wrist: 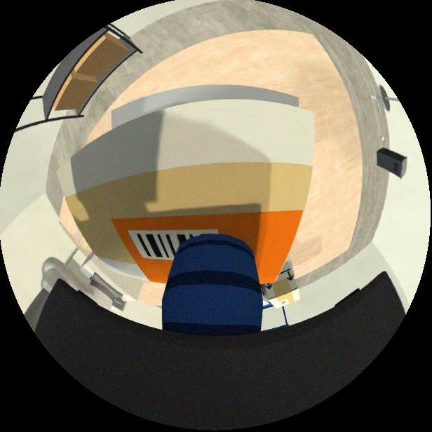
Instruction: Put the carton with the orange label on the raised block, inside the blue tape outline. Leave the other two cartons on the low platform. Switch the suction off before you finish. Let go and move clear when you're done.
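The carton with the orange label (210, 187) fills the middle of the wrist view, with a white and tan side, an orange label and a barcode. My dark blue suction cup (212, 241) is against its labelled face and holds it. The raised block (205, 93) shows as a grey strip past the carton's far edge; the carton covers the rest, and I cannot tell whether they touch. The blue tape outline does not show. Pale cartons (284, 291) show in part at the lower right, beyond the held carton; I cannot tell them apart clearly.
The wooden table top (337, 150) extends around the block. A dark-framed shelf (62, 80) with brown boxes stands at the upper left. A black box (391, 162) is at the right. A blue frame (286, 316) shows at the lower right, and grey equipment (106, 288) at the lower left.
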